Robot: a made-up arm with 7 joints. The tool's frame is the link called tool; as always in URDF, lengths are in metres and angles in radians. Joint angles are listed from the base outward. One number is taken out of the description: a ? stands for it. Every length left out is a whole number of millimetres.
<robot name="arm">
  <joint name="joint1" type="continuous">
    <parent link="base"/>
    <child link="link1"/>
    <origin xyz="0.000 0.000 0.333"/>
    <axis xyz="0 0 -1"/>
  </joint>
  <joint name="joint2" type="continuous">
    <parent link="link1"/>
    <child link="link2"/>
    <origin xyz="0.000 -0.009 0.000"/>
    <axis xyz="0 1 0"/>
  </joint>
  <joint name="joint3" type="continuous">
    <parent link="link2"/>
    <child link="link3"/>
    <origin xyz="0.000 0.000 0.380"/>
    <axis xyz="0 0 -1"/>
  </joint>
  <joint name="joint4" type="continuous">
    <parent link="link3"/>
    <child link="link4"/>
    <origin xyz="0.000 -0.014 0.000"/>
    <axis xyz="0 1 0"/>
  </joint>
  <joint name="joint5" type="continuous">
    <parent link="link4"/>
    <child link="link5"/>
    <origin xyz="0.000 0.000 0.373"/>
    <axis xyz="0 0 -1"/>
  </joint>
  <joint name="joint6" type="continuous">
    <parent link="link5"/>
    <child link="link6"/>
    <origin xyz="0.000 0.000 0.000"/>
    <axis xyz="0 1 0"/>
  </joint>
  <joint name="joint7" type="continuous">
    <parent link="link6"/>
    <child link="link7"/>
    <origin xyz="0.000 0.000 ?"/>
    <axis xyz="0 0 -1"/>
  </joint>
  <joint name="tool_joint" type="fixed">
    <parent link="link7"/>
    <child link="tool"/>
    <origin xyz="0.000 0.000 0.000" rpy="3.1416 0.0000 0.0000"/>
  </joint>
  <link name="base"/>
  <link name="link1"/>
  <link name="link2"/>
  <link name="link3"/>
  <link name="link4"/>
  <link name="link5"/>
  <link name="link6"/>
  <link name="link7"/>
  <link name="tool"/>
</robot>
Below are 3 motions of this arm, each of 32 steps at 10 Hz.
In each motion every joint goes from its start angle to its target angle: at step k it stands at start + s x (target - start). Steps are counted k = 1, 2, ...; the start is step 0. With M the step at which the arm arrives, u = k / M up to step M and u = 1 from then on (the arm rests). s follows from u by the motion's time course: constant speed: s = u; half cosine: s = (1 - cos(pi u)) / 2; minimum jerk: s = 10 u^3 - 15 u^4 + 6 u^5.
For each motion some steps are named. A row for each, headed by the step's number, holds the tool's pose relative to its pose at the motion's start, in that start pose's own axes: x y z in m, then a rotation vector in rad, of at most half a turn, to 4 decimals.
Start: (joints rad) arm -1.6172 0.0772 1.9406 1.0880 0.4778 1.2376 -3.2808
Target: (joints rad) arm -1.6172 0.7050 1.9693 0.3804 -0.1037 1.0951 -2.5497
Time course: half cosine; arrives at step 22
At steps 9, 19, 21, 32:
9: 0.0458 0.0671 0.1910 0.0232 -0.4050 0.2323
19: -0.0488 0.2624 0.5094 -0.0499 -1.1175 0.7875
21: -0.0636 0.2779 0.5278 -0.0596 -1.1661 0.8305
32: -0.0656 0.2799 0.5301 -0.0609 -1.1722 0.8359

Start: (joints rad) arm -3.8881 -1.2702 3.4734 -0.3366 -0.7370 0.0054 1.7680
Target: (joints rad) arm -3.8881 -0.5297 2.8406 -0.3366 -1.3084 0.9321 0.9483
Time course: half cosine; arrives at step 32
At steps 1, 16, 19, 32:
1: -0.0002 0.0013 -0.0002 -0.0002 0.0004 -0.0046
16: -0.0622 0.2832 0.0198 -0.0914 0.3101 -0.9018
19: -0.0879 0.3661 0.0502 -0.1585 0.4772 -1.1173
32: -0.1487 0.5564 0.1763 -0.4488 0.9869 -1.4680

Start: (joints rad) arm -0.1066 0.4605 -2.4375 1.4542 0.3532 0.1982 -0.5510
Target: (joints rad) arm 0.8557 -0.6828 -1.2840 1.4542 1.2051 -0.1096 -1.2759
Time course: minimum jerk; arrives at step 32
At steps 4, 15, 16, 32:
4: 0.0015 0.0093 -0.0040 0.0341 0.0041 0.0173
15: -0.0291 0.2569 0.0286 0.8906 0.0888 0.5313
16: -0.0412 0.2814 0.0502 1.0008 0.0895 0.6083
32: -0.1479 0.3271 0.2558 1.8751 -0.1204 1.2632

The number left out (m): 0.124
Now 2 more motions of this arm.
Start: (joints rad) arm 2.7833 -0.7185 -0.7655 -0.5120 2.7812 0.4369 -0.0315
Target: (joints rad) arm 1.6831 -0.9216 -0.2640 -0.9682 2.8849 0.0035 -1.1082
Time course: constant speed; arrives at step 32
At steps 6, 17, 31, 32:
6: 0.1364 -0.0212 -0.0600 0.0033 -0.1464 -0.1827
17: 0.4056 -0.0834 -0.0914 0.0554 -0.4110 -0.4506
31: 0.7228 -0.1670 0.0157 0.1737 -0.7170 -0.6689
32: 0.7425 -0.1719 0.0287 0.1830 -0.7371 -0.6798

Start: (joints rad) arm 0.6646 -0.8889 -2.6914 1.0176 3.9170 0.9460 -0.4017
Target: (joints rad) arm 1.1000 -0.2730 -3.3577 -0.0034 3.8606 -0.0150 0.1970
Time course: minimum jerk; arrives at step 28
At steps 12, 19, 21, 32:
12: 0.2418 -0.1972 0.0133 -0.4268 -0.1630 0.3208
19: 0.5794 -0.3251 0.2161 -0.9760 -0.2960 0.5742
21: 0.6428 -0.3263 0.2752 -1.0821 -0.3204 0.6027
32: 0.7109 -0.3162 0.3477 -1.1997 -0.3494 0.6254

